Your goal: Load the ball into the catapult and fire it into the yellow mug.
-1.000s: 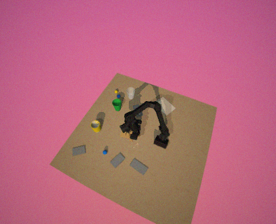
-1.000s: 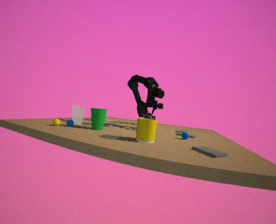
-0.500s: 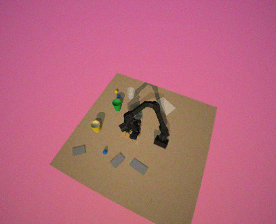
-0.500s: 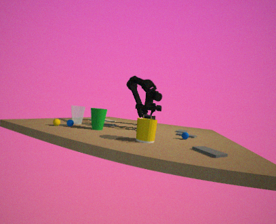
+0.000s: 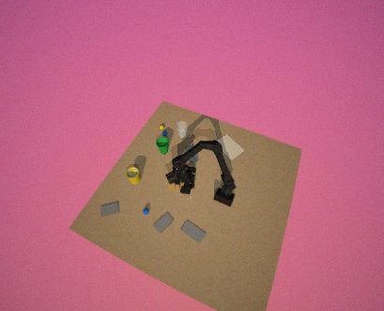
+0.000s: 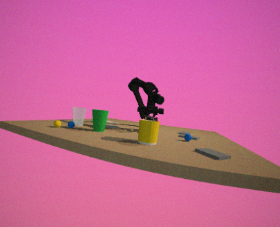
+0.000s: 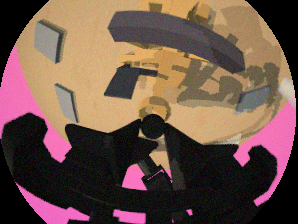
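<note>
Right now my gripper tip is 1 cm below the small black ball. Round my gripper tip: yellow mug 42 cm ahead, 8 cm to the left, 4 cm below; green cup 33 cm ahead, 22 cm to the right, 4 cm below; wooden catapult 7 cm ahead, 2 cm to the left, 2 cm below.
</note>
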